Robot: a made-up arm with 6 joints.
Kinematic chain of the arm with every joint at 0, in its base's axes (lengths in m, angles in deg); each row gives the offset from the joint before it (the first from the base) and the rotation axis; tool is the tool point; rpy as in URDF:
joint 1: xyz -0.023 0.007 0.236 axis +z
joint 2: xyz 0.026 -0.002 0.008 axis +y
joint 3: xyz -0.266 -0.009 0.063 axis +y
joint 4: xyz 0.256 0.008 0.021 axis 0.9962 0 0.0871
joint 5: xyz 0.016 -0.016 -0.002 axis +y
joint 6: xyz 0.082 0.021 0.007 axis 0.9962 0 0.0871
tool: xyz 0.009 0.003 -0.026 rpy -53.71 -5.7 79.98
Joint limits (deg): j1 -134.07..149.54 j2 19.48..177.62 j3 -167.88..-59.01 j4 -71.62..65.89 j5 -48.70..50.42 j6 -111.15..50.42
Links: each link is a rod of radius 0.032 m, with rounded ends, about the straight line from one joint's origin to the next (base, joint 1, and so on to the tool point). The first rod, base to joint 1, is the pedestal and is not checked.
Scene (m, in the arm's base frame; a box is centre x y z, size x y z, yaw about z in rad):
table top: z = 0
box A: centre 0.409 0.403 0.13 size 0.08 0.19 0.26 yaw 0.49
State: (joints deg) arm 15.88 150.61 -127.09 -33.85 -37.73 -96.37
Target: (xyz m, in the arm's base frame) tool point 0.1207 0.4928 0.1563
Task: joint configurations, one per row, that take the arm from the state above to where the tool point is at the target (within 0.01 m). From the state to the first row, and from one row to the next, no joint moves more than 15 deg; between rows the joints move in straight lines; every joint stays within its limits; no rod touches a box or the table.
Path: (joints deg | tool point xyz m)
1: 22.56 137.73 -123.95 -34.12 -33.09 -99.33 | 0.5432 0.2475 0.3719
2: 29.23 124.84 -120.80 -34.39 -28.45 -102.28 | 0.4807 0.2916 0.4771
3: 35.91 111.96 -117.66 -34.66 -23.81 -105.24 | 0.4004 0.3134 0.5725
4: 42.59 99.08 -114.52 -34.93 -19.16 -108.19 | 0.3103 0.3096 0.6545
5: 49.27 86.19 -111.38 -35.20 -14.52 -111.15 | 0.2187 0.2793 0.7203
6: 54.54 98.57 -102.92 -37.76 -23.07 -108.53 | 0.2470 0.3905 0.5948
7: 59.82 110.94 -94.45 -40.31 -31.61 -105.90 | 0.2334 0.4696 0.4482
8: 65.10 123.32 -85.99 -42.87 -40.16 -103.28 | 0.1868 0.5051 0.2967
9: 70.38 135.69 -77.53 -45.42 -48.70 -100.65 | 0.1207 0.4928 0.1563

